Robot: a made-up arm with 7 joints.
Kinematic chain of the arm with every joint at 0, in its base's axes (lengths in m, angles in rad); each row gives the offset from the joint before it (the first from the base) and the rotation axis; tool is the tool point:
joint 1: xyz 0 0 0.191 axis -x
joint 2: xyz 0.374 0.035 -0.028 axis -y
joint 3: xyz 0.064 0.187 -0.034 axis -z
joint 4: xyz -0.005 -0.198 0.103 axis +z
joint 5: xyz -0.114 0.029 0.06 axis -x
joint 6: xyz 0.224 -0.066 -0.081 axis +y
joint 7: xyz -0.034 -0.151 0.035 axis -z
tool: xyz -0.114 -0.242 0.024
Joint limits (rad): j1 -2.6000..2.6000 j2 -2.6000..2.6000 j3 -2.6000..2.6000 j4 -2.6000..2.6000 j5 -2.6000..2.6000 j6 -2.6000..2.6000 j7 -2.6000..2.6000
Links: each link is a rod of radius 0.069 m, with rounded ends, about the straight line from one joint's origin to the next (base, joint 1, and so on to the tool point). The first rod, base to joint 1, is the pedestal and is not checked.
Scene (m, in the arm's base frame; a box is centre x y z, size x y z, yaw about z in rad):
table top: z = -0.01
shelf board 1: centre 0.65 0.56 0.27 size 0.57 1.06 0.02 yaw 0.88
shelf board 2: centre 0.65 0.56 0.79 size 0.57 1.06 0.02 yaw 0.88
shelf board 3: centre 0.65 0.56 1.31 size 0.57 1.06 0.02 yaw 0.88
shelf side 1: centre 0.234 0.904 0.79 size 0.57 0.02 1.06 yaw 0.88
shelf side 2: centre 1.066 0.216 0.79 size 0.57 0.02 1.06 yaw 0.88
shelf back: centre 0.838 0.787 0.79 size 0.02 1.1 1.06 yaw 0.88
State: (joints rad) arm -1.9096 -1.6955 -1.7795 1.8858 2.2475 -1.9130 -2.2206
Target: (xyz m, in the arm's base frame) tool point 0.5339 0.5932 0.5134
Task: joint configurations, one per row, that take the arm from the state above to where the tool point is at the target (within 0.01 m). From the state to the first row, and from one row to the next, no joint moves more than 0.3 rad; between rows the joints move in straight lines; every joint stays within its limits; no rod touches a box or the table.
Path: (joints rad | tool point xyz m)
1: -1.7811 -1.7583 -1.9380 2.0972 2.2736 -1.9920 -1.9494 | 0.5182 0.4989 0.4557
2: -1.6527 -1.8211 -2.0964 2.3087 2.2997 -2.0710 -1.6783 | 0.5339 0.5932 0.5134

